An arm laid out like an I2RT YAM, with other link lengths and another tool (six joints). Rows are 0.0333 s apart.
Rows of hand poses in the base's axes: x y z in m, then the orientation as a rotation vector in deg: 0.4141 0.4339 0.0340 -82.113 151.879 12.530; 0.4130 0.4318 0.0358 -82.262 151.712 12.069; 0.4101 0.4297 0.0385 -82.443 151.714 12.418; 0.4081 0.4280 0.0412 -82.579 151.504 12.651; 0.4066 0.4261 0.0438 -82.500 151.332 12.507; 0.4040 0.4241 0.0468 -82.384 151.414 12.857; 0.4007 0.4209 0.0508 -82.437 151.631 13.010; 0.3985 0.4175 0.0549 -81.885 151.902 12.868; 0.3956 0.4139 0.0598 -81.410 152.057 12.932; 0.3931 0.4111 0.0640 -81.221 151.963 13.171; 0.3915 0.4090 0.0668 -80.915 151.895 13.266; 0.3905 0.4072 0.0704 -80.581 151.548 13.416
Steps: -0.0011 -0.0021 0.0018 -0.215 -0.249 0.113; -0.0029 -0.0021 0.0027 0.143 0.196 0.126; -0.0020 -0.0017 0.0027 0.186 -0.028 0.147; -0.0015 -0.0019 0.0026 0.019 -0.216 -0.011; -0.0026 -0.0020 0.0030 0.184 0.155 -0.075; -0.0033 -0.0032 0.0040 -0.028 0.245 -0.015; -0.0022 -0.0034 0.0041 -0.057 -0.036 -0.412; -0.0029 -0.0036 0.0049 0.086 -0.021 -0.327; -0.0025 -0.0028 0.0042 0.220 -0.050 -0.082; -0.0016 -0.0021 0.0028 0.160 -0.123 -0.167; -0.0010 -0.0018 0.0036 0.321 -0.330 -0.114
